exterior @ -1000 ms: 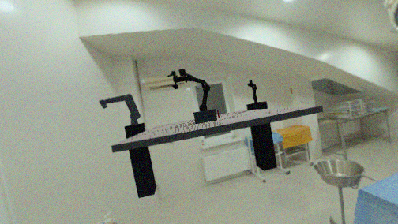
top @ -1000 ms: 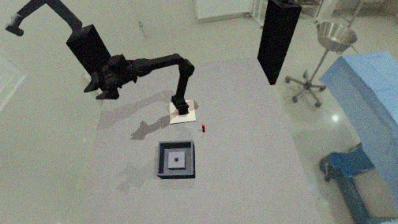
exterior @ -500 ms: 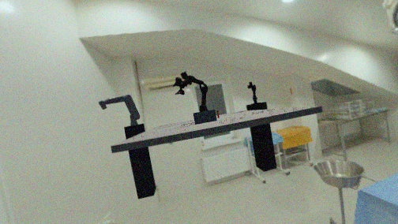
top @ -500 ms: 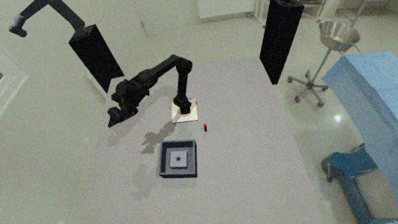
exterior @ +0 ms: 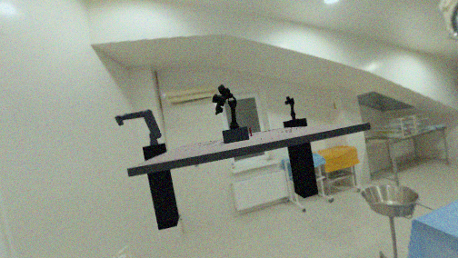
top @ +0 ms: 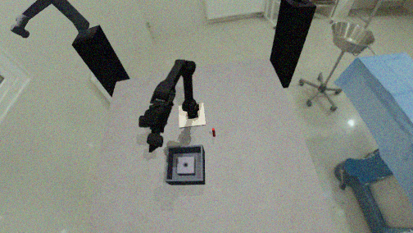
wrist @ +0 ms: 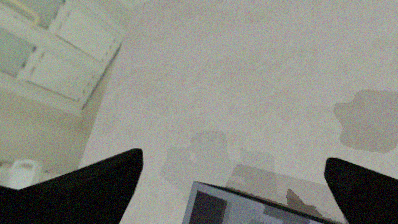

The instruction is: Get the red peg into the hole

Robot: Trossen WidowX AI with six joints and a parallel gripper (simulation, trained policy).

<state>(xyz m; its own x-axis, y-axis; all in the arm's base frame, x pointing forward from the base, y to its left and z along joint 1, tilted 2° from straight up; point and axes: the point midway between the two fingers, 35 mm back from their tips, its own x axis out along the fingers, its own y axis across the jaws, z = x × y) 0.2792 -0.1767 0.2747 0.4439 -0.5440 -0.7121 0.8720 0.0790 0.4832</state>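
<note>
The red peg is 29 cm to the left of my gripper tip, 22 cm below it and 12 cm behind it. Also, from my gripper tip: plate: 22 cm below, 11 cm to the left, 4 cm ahead; dark box: 24 cm below, 11 cm to the left, 4 cm ahead.
</note>
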